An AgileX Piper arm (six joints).
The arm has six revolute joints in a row. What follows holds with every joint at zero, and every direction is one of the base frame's. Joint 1 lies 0.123 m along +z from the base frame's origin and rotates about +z. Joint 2 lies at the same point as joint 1 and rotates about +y. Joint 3 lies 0.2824 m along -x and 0.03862 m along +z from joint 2 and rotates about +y. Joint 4 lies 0.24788 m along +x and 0.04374 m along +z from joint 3 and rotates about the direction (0.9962, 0, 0.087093). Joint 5 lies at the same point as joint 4 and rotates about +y. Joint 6 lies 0.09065 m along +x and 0.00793 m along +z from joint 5 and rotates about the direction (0.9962, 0, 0.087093). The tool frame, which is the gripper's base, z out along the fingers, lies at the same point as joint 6; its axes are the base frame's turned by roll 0, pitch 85.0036 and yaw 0 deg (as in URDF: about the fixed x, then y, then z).
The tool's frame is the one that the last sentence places.
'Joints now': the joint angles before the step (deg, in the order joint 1, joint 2, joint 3, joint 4, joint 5, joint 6). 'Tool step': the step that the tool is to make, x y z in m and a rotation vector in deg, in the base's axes. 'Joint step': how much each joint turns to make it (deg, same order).
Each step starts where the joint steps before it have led.
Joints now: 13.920 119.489 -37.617 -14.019 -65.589 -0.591
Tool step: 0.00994 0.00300 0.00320 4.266 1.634 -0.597
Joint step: 0.000 0.266 -2.504 -0.572 1.662 5.315
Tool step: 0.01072 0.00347 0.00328 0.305 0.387 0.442
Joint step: 0.000 0.212 -2.824 -0.955 2.684 1.397
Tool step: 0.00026 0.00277 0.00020 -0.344 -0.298 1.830
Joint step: -0.001 0.132 -0.395 -1.971 0.001 0.219
